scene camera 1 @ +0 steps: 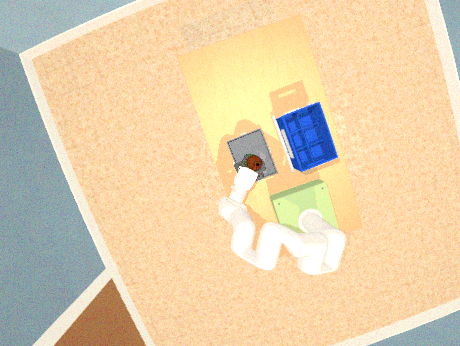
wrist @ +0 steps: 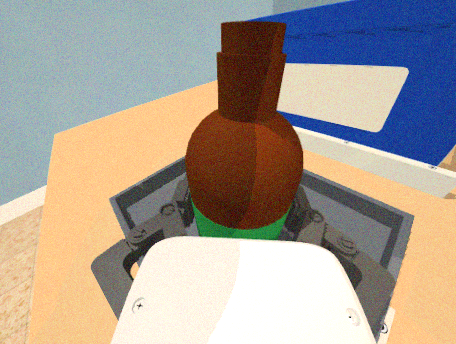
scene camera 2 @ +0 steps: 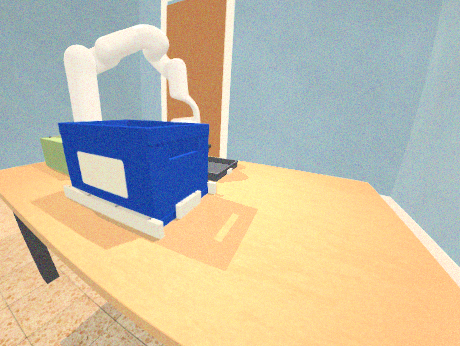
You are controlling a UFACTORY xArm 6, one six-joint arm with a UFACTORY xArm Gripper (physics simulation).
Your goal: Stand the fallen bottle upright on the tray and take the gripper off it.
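Seen in the pictures: arm's base, link origin: [scene camera 1: 310, 220].
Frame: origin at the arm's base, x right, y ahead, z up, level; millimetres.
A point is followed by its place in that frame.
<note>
The brown bottle [scene camera 1: 254, 162] {z 38, x -196, y 371 mm} [wrist: 245, 165] {z 7, x -211, y 339 mm} with a green label stands about upright, neck up, over the near part of the grey tray [scene camera 1: 245, 142] {z -104, x -203, y 469 mm} [scene camera 2: 228, 170] {z -95, x -190, y 515 mm} [wrist: 357, 200] {z -90, x -94, y 309 mm}. My gripper [scene camera 1: 250, 167] [wrist: 239, 180] {z -52, x -182, y 383 mm} is shut on the bottle, with one dark finger on each side at the green label. The bottle's base is hidden behind the white gripper body in the wrist view, so I cannot tell whether it touches the tray floor. In scene camera 2 the blue crate hides the bottle and the fingers.
A blue crate [scene camera 1: 309, 135] {z -101, x 131, y 410 mm} [scene camera 2: 180, 175] {z -27, x 87, y 551 mm} [wrist: 360, 45] {z 28, x -8, y 380 mm} with white strips at its foot stands beside the tray. A light green box [scene camera 1: 292, 202] {z 1, x -64, y 119 mm} [scene camera 2: 53, 155] {z -57, x 134, y -8 mm} stands near the arm's base. A table edge runs past the tray's outer side.
</note>
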